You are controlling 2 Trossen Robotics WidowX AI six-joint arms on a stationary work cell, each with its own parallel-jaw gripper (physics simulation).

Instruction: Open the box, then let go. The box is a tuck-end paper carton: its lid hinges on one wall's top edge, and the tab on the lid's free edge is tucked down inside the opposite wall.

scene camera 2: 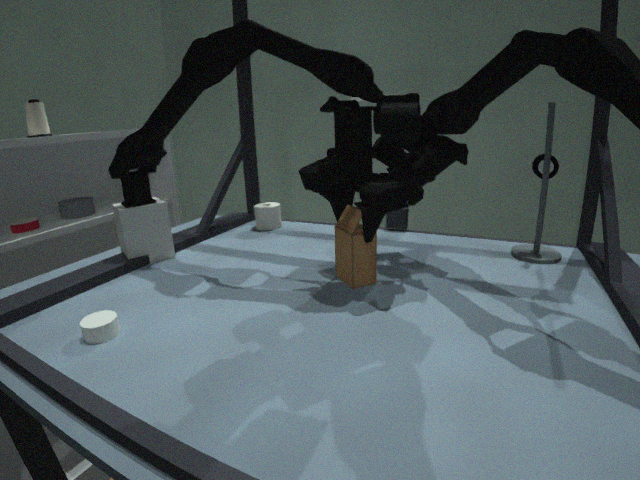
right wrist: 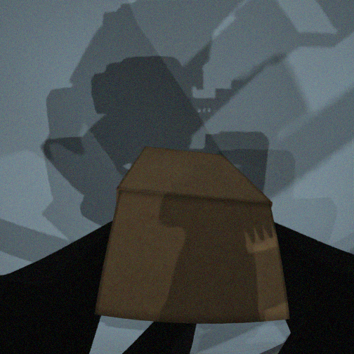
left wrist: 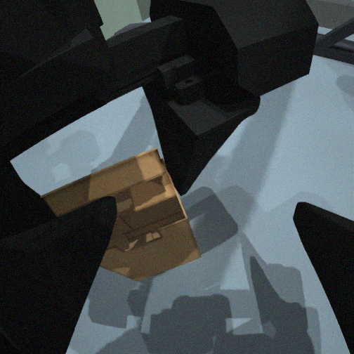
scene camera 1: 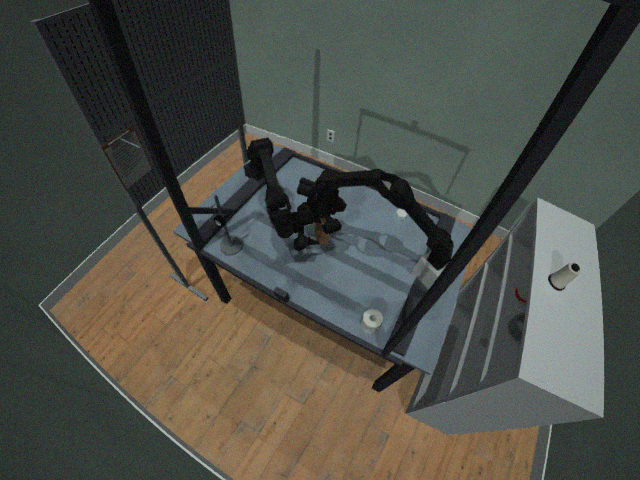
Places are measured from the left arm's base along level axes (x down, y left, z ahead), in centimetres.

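Pixels of known places: left gripper, fingertip midpoint: (scene camera 1: 319, 232); right gripper, fingertip midpoint: (scene camera 2: 355, 237) (scene camera 1: 322, 227); left arm's base, origin of the base link: (scene camera 1: 257, 165); right arm's base, origin of the base link: (scene camera 2: 138, 203) (scene camera 1: 437, 261).
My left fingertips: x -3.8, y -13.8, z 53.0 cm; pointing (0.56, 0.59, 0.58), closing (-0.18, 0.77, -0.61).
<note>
For each thing: its top centre in the pictures, then the offset to it from my left fingertips.
- brown carton, middle of its top: (scene camera 2: 354, 207) (scene camera 1: 323, 219) dy +4.4, dx -2.6, dz -2.3 cm
- white roll, middle of its top: (scene camera 2: 267, 205) (scene camera 1: 372, 318) dy -13.4, dx +4.1, dz +36.2 cm
- low white cylinder, middle of its top: (scene camera 2: 98, 318) (scene camera 1: 402, 212) dy +39.9, dx +7.7, dz +17.0 cm
- white block, middle of its top: (scene camera 2: 138, 203) (scene camera 1: 437, 261) dy +18.8, dx -2.2, dz +42.9 cm
The brown carton (scene camera 1: 321, 235) (scene camera 2: 355, 260) (left wrist: 165, 250) (right wrist: 182, 172) stands upright on the table. Its lid (scene camera 2: 351, 219) (left wrist: 102, 181) (right wrist: 210, 260) is raised at a slant above the hinge, and the left wrist view shows the carton's open top with small flaps inside. The tab is hard to tell from the lid. My right gripper (scene camera 2: 354, 229) (right wrist: 187, 228) is shut on the carton, its fingers on opposite sides near the top; the lid hides their tips in the right wrist view. My left gripper (left wrist: 208, 208) is open and empty, one fingertip overlapping the carton in view.
A white roll (scene camera 1: 372, 319) (scene camera 2: 267, 216) and a low white cylinder (scene camera 1: 401, 213) (scene camera 2: 99, 327) stand on the table. A ring stand (scene camera 1: 231, 244) (scene camera 2: 536, 254) is near one end, a white block (scene camera 2: 145, 229) at the other. Both arms crowd closely above the carton.
</note>
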